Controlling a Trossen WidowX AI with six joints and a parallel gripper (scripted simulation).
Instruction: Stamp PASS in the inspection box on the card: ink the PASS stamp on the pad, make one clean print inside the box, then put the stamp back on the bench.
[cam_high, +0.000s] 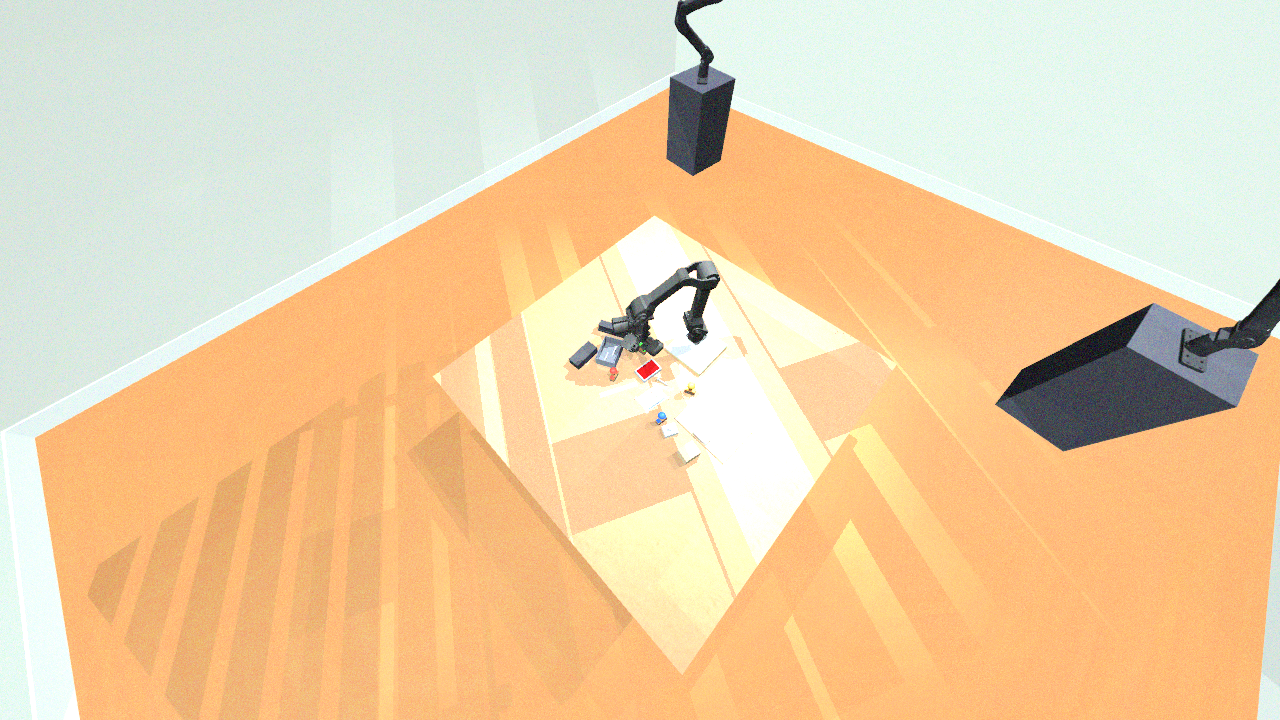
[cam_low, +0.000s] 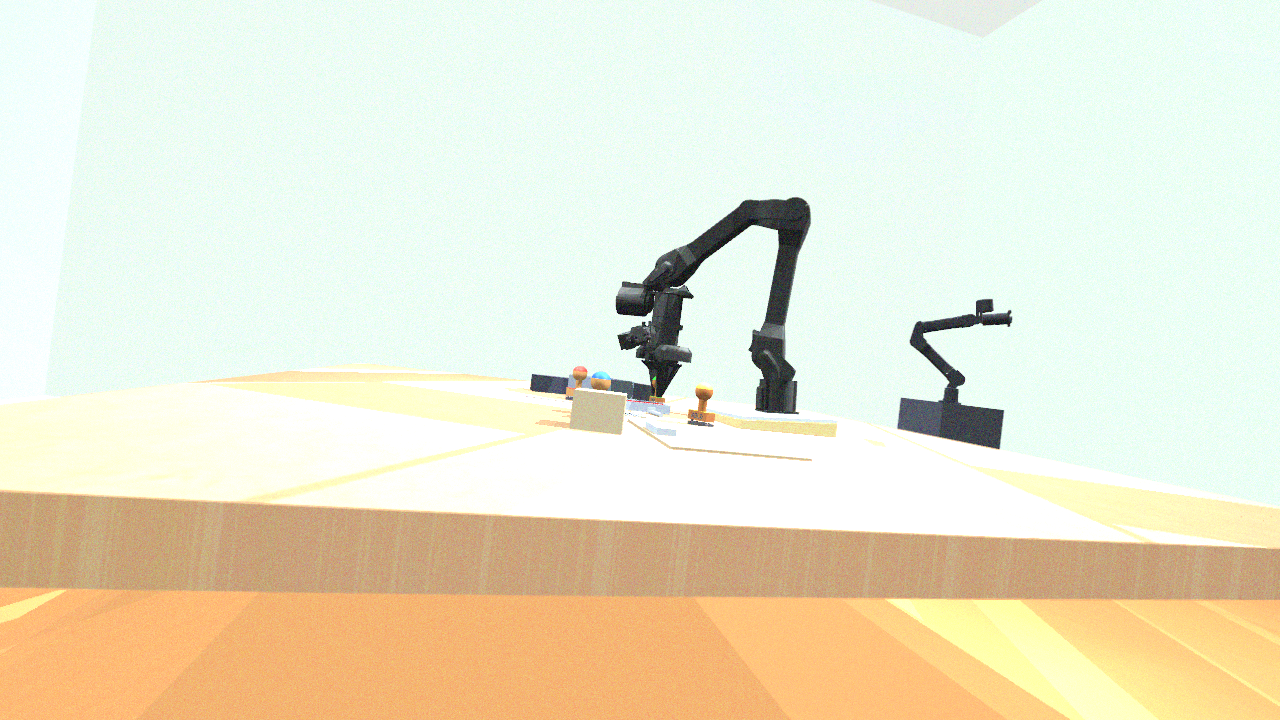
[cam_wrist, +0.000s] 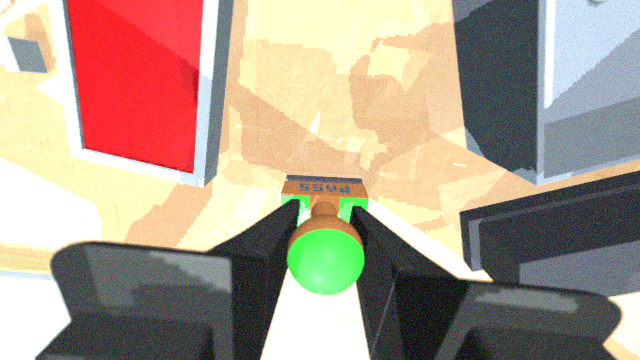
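Now: gripper tip 90 mm to the right of the red ink pad, 40 mm short of it and 20 mm above it. Also, from my gripper tip: grey tray (110 mm ahead, 70 mm to the right, 10 mm below); red-knobbed fail stamp (160 mm ahead, 20 mm to the left); white card (180 mm to the left, 100 mm ahead, 20 mm below).
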